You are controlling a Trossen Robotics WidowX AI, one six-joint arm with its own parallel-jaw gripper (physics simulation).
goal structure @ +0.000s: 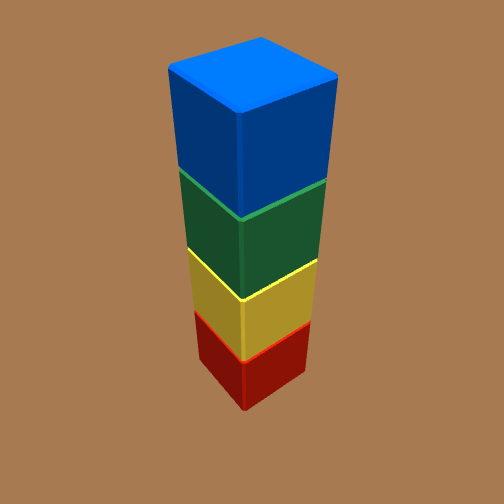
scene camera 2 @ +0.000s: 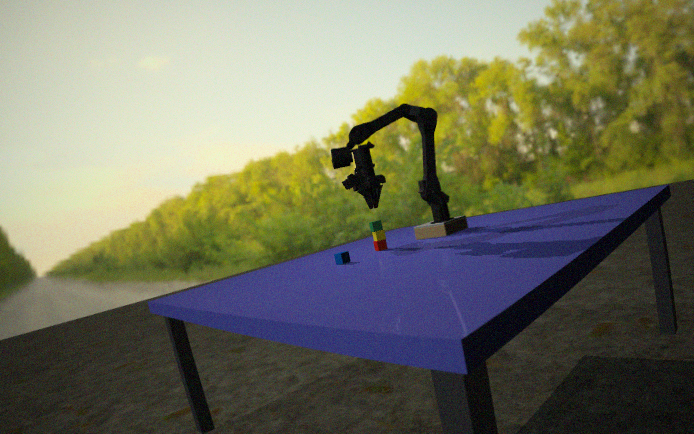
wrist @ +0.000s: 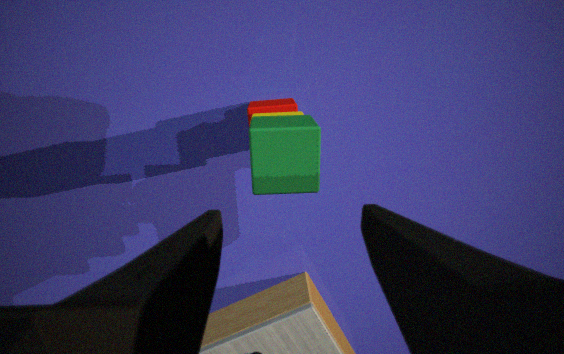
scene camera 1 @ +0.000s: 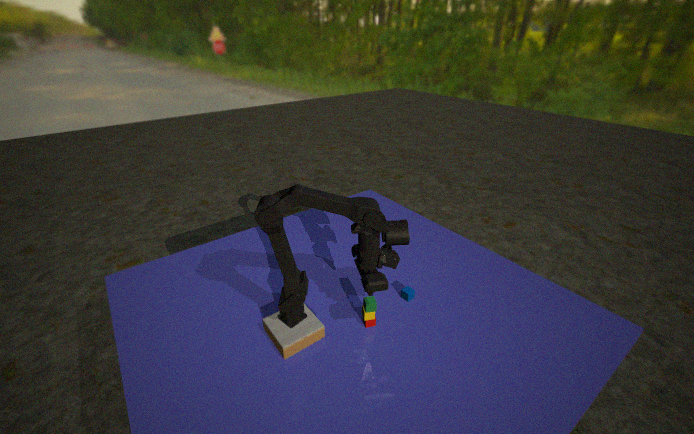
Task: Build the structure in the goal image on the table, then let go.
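Note:
A red cube (scene camera 1: 370, 323) (scene camera 2: 380, 246) (wrist: 273, 106) stands on the blue table (scene camera 1: 460, 358) (scene camera 2: 307, 301). A yellow cube (scene camera 1: 369, 315) (scene camera 2: 378, 235) (wrist: 278, 113) sits on it. A green cube (scene camera 1: 370, 304) (scene camera 2: 376, 225) (wrist: 285, 159) sits on the yellow one, so the three form an upright stack. A blue cube (scene camera 1: 407, 293) (scene camera 2: 341, 257) lies on the table apart from the stack; it does not show in the wrist view. My gripper (scene camera 2: 374, 207) (wrist: 292, 219) is open and empty, pointing down a little above the green cube. In the first scene view the fingertips are mostly hidden.
The arm's base block (scene camera 1: 294, 330) (scene camera 2: 441, 228) (wrist: 272, 325) with a pale top stands on the table near the stack. The arm arches from it over to the stack. Dark shadows of the arm lie across the table.

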